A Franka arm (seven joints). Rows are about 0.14 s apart.
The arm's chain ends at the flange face. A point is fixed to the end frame.
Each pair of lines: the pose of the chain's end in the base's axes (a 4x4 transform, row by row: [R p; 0 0 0 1], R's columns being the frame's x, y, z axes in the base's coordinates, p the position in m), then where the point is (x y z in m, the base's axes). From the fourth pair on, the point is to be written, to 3 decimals.
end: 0.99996 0.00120 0.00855 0.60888; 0.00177 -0.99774 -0.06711 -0.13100; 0.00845 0.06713 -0.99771 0.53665; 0 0 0 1
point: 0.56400 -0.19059 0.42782
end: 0.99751 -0.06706 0.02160 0.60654; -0.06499 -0.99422 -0.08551 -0.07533; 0.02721 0.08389 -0.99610 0.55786; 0 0 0 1
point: 0.55968 -0.13374 0.44922
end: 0.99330 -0.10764 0.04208 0.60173; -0.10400 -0.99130 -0.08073 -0.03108; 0.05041 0.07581 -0.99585 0.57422; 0 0 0 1
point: 0.55525 -0.08701 0.46412
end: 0.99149 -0.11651 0.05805 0.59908; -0.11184 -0.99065 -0.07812 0.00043; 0.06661 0.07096 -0.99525 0.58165; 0 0 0 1
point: 0.554 -0.055 0.471
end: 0.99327 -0.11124 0.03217 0.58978; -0.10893 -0.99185 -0.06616 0.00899; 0.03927 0.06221 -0.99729 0.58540; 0 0 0 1
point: 0.542 -0.045 0.475
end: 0.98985 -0.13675 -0.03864 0.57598; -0.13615 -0.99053 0.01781 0.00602; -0.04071 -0.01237 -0.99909 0.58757; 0 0 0 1
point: 0.519 -0.037 0.477
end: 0.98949 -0.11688 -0.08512 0.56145; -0.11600 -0.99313 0.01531 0.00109; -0.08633 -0.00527 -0.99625 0.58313; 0 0 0 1
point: 0.500 -0.044 0.475
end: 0.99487 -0.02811 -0.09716 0.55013; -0.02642 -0.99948 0.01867 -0.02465; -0.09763 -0.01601 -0.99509 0.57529; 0 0 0 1
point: 0.492 -0.073 0.467
